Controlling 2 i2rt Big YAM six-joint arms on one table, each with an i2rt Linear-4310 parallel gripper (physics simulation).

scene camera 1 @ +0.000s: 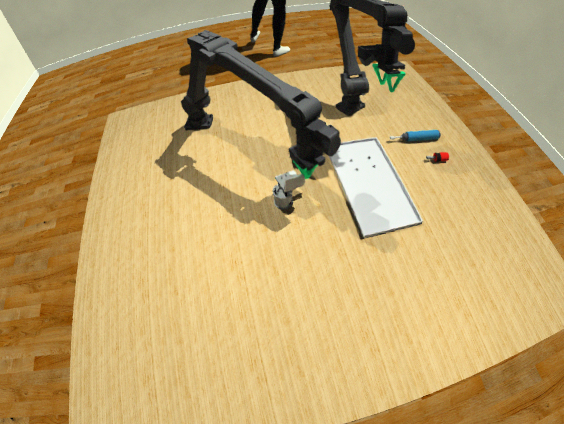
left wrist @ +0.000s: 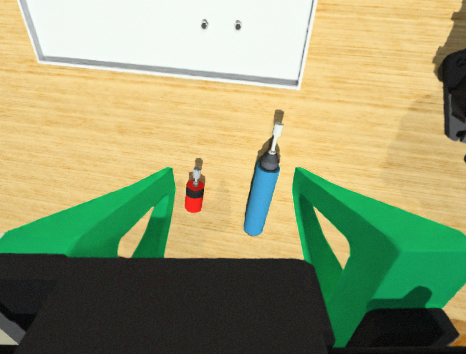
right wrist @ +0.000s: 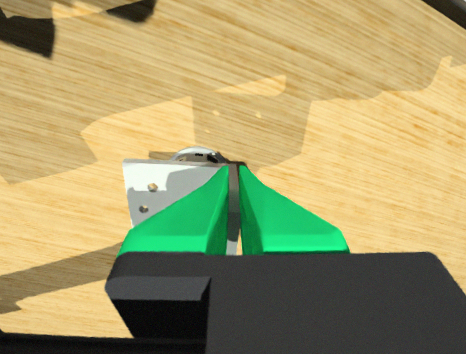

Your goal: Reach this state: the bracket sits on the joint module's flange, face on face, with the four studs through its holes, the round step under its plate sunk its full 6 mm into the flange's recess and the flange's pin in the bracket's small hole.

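Where they show: left gripper, fingertip midpoint: (scene camera 1: 386, 88) (left wrist: 233, 177); right gripper, fingertip midpoint: (scene camera 1: 306, 177) (right wrist: 233, 176); left arm's base, link origin: (scene camera 1: 350, 107); right arm's base, link origin: (scene camera 1: 199, 123).
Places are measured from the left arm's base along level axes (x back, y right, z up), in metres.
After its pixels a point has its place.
The grey bracket (scene camera 1: 289, 181) @[x -0.248, y 0.562, z 0.125 m] is held over the joint module (scene camera 1: 283, 199) @[x -0.245, y 0.588, z 0.056 m], a grey cylinder standing on the table. My right gripper (scene camera 1: 305, 170) @[x -0.257, y 0.500, z 0.104 m] is shut on the bracket's upright wall. In the right wrist view the green fingers (right wrist: 234, 211) @[x -0.257, y 0.500, z 0.104 m] pinch the thin wall, the bracket's plate (right wrist: 161, 186) @[x -0.209, y 0.518, z 0.083 m] with two small holes spreads to the left, and only the module's top rim (right wrist: 196, 154) @[x -0.223, y 0.541, z 0.011 m] shows past it. I cannot tell whether the plate touches the flange. My left gripper (scene camera 1: 390, 77) @[x -0.252, y 0.128, z 0.288 m] is open and empty, raised at the back right; in its own view (left wrist: 233, 197) it hangs above two tools.
A white tray (scene camera 1: 374, 185) @[x -0.376, y 0.283, z 0.004 m] with several small nuts (scene camera 1: 360, 161) @[x -0.263, y 0.234, z 0.004 m] lies right of the module. A blue-handled driver (scene camera 1: 419, 136) @[x -0.343, y -0.051, z 0.032 m] and a small red driver (scene camera 1: 439, 157) @[x -0.468, y -0.019, z 0.028 m] lie right of the tray; both show in the left wrist view (left wrist: 263, 189) @[x -0.321, y -0.047, z 0.041 m] (left wrist: 194, 193) @[x -0.451, y -0.025, z 0.034 m].
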